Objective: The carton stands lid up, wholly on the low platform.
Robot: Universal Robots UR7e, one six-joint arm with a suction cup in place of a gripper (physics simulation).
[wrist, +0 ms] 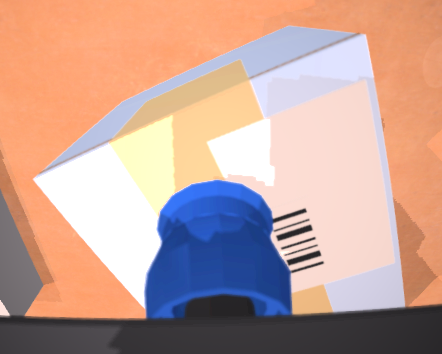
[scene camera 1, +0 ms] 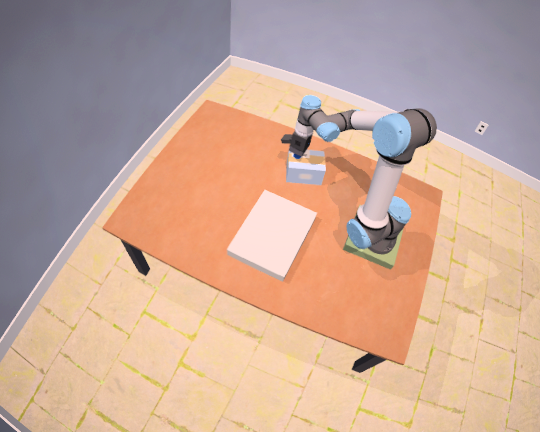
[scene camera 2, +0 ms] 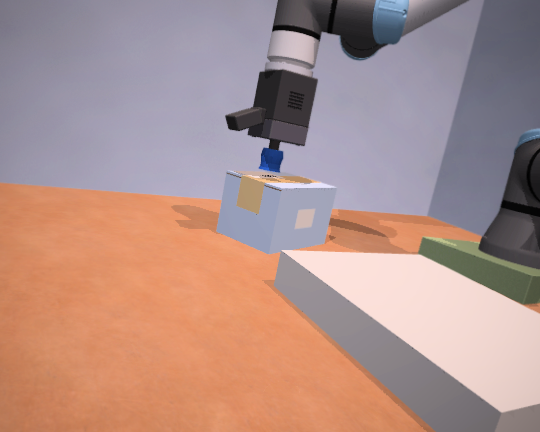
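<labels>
My suction cup (wrist: 215,236) is 6 cm from the lens, while a carton (wrist: 294,115) is 9 cm from the lens. There is a low white platform (wrist: 28,284) too, which is 33 cm from the lens. The marked spots on my suction cup and the low white platform are 28 cm apart.
</labels>
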